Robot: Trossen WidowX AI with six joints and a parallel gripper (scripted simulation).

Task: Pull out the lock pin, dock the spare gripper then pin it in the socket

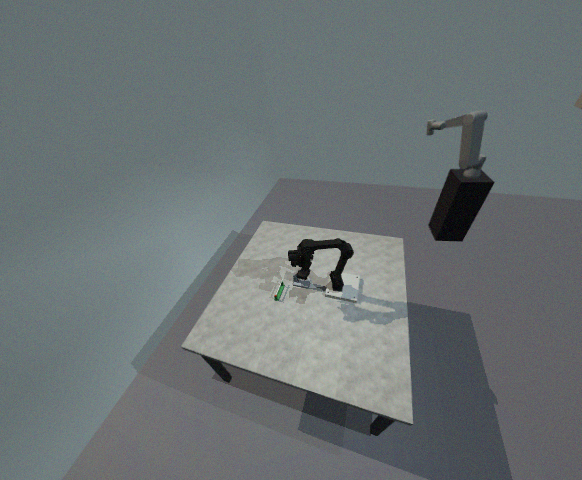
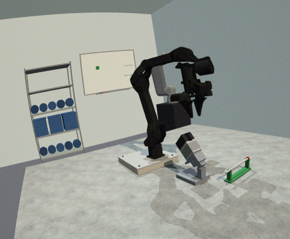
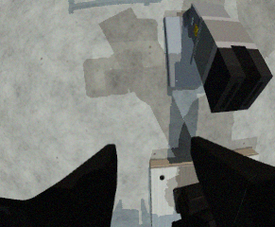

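Now: the green cradle 190 mm ahead of my gripper tip, 10 mm to the left of it and 190 mm below it. From my gripper tip the other things lie so: grey socket (60 mm ahead, 90 mm to the right, 160 mm below); then spare gripper (40 mm ahead, 90 mm to the right, 100 mm below).
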